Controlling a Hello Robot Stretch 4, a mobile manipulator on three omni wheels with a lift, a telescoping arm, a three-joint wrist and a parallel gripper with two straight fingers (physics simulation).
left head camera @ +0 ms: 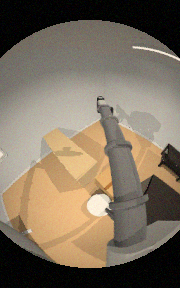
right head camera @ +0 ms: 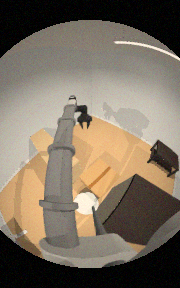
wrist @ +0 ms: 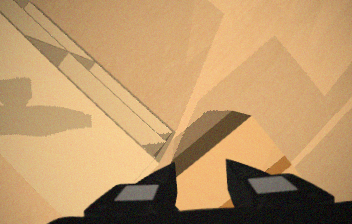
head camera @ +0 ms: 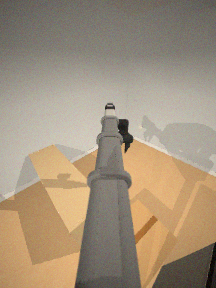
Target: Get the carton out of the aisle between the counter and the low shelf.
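Seen in the pictures: gripper, fingertip midpoint: (right head camera: pixel 84 128) (wrist: pixel 201 175); robot's base, origin of the base link: (left head camera: pixel 98 204) (right head camera: pixel 86 202).
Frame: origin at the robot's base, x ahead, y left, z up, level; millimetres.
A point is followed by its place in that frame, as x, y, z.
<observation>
The carton (head camera: pixel 145 229) {429, -318, 380} (left head camera: pixel 104 184) {309, -75, 380} (right head camera: pixel 96 172) {459, -216, 379} (wrist: pixel 240 150) {577, -255, 379}, tan with a brown tape strip, stands on the floor between the low shelf and the dark counter. The arm covers part of it in the head and left head views. The low shelf (head camera: pixel 60 180) {788, 518, 584} (left head camera: pixel 67 150) {797, 473, 583} (right head camera: pixel 42 140) {1036, 719, 583} (wrist: pixel 60 155) {629, 345, 583} is a long pale wooden block left of the carton. The dark counter (head camera: pixel 185 270) {150, -446, 591} (left head camera: pixel 165 202) {-121, -602, 883} (right head camera: pixel 150 210) {-197, -586, 883} is at the right. My gripper (head camera: pixel 126 149) (right head camera: pixel 85 126) {719, -86, 1020} (wrist: pixel 201 175) {719, -86, 1020} is open and empty, pointing down from the extended arm, high above the floor. The carton shows below and between its fingers in the wrist view.
A white round object (left head camera: pixel 98 205) {-13, 14, 187} (right head camera: pixel 86 202) {8, -15, 187} lies near the carton's near side. A small dark stool or table (left head camera: pixel 172 159) {474, -1763, 424} (right head camera: pixel 164 157) {413, -1835, 423} stands at the right beyond the counter. Grey walls close off the far side. Shadows of the arm fall on floor, shelf and wall.
</observation>
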